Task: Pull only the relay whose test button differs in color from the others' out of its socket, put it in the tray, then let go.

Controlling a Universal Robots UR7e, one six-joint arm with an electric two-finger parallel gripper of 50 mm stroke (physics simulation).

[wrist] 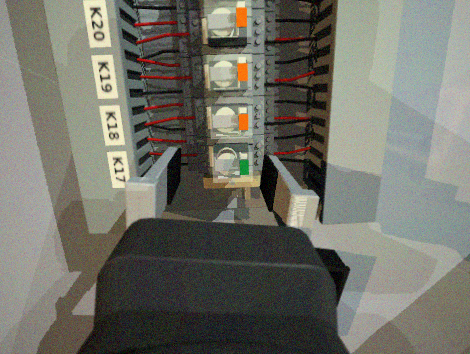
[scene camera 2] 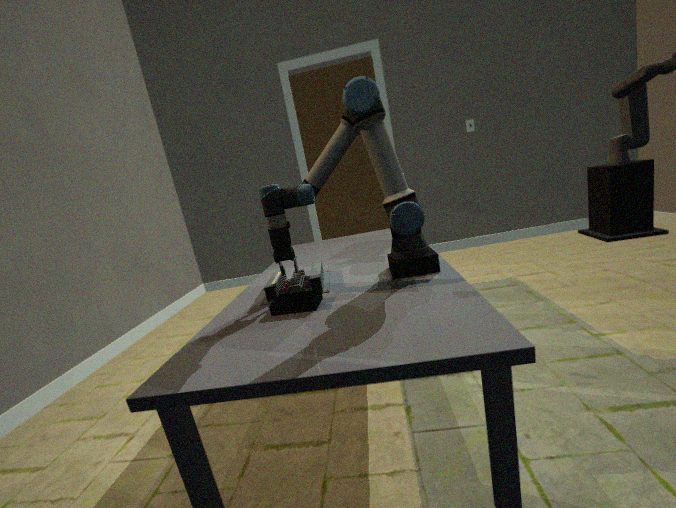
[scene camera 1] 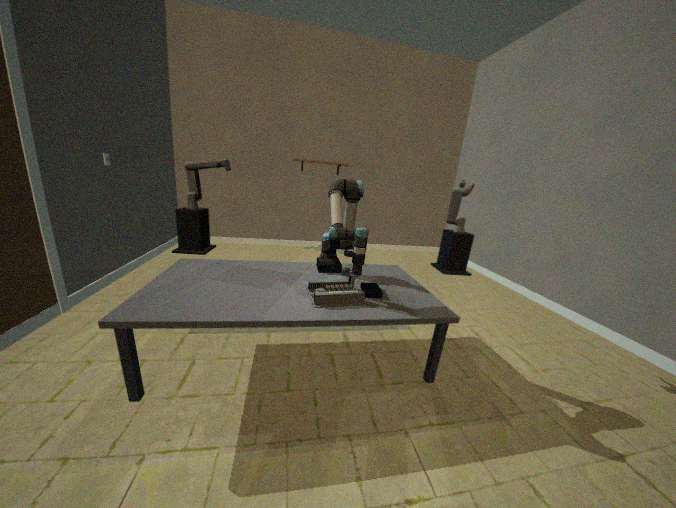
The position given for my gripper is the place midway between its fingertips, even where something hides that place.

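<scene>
There is a panel (wrist: 190, 195) that I can see here, and along with it I see my gripper (wrist: 221, 168).
</scene>
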